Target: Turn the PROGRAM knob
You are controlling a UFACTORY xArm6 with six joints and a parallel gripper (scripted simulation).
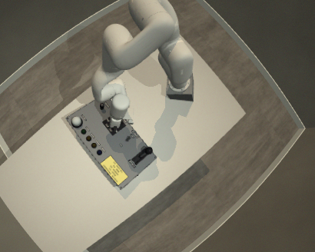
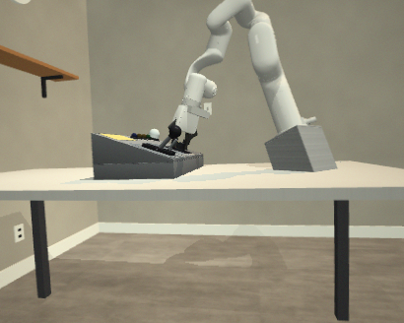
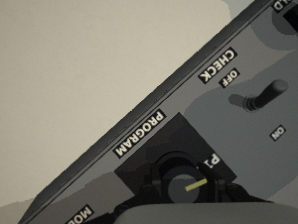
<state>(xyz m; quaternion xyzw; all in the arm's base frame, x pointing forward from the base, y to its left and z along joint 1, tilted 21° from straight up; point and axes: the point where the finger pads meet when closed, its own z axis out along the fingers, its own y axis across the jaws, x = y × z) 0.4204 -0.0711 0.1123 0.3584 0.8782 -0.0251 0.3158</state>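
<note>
Right now my hand is 6 cm to the right of the grey sloped console, 4 cm short of it and 3 cm above it. From my hand the other things lie so: check toggle (12 cm to the left, 1 cm below, 1 cm ahead); black lever (24 cm to the left, 1 cm ahead, 1 cm above); mode knob (12 cm to the right, 1 cm behind).
</note>
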